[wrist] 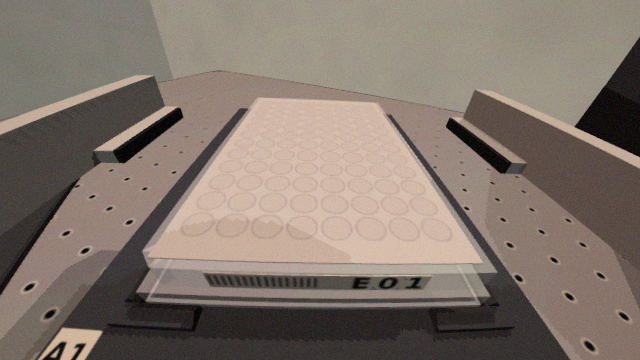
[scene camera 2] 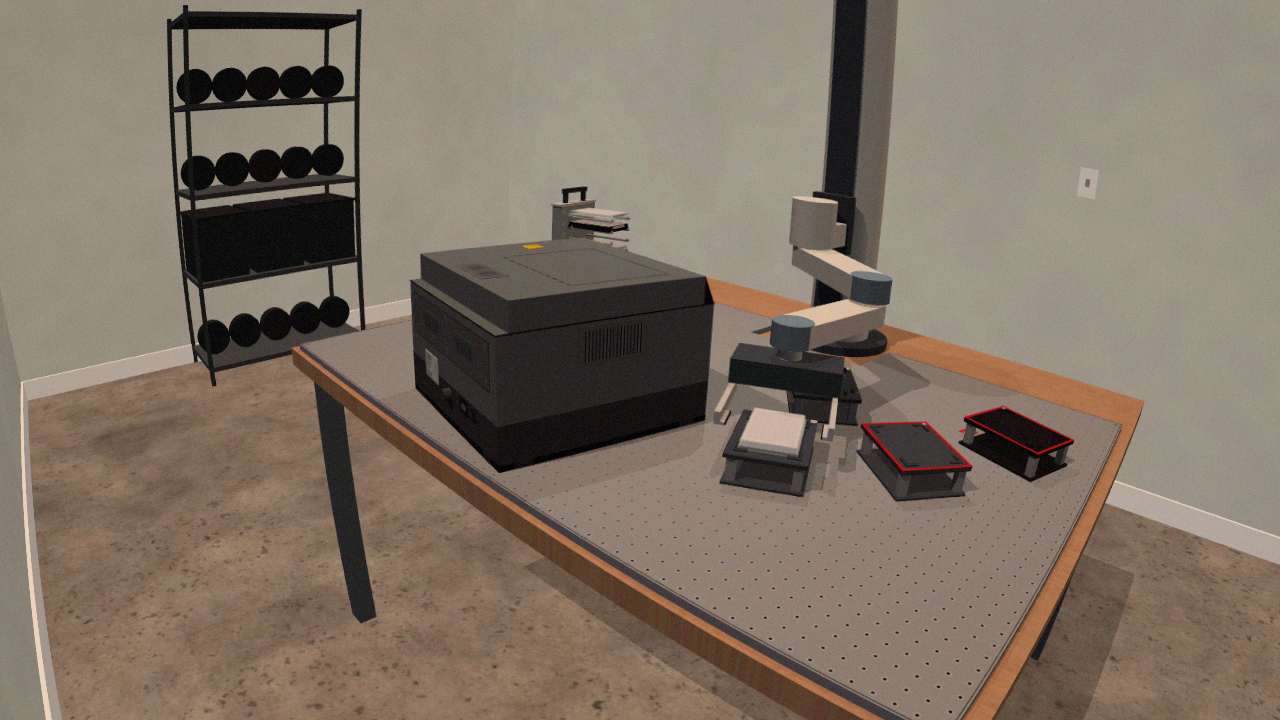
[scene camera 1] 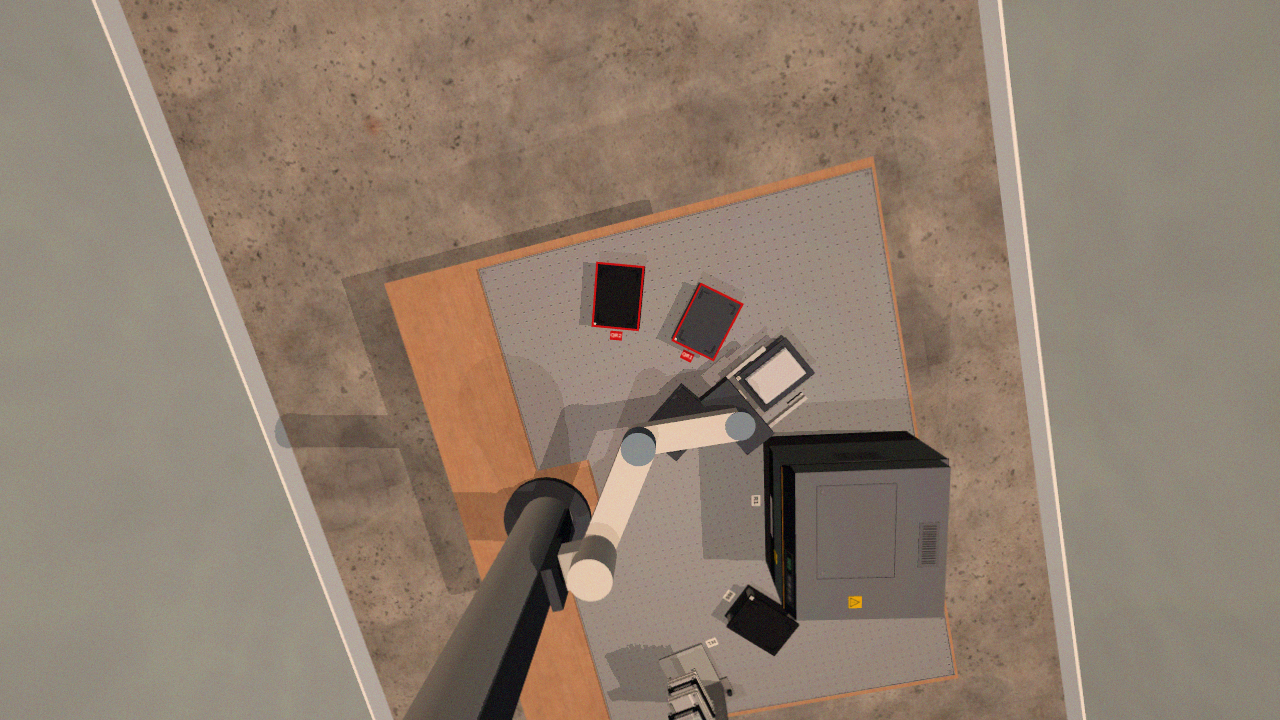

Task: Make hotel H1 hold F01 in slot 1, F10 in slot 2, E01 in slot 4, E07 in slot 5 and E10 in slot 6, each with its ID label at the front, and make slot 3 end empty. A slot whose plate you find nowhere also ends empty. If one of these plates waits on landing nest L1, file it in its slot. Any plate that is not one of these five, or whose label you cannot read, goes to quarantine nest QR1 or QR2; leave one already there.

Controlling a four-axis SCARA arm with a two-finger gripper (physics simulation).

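The plate E01 lies on landing nest L1, its E01 label facing the wrist camera. My gripper is open, with one finger on each long side of the plate and a gap on both sides. Quarantine nests QR1 and QR2 have red rims and hold no plate. Hotel H1 holds several plates. Their labels cannot be read, and its lower part is hidden in scene camera 2.
A large dark instrument stands beside L1. A dark nest stands partly under the arm. Another black nest stands between the instrument and the hotel. A shelf rack stands by the wall.
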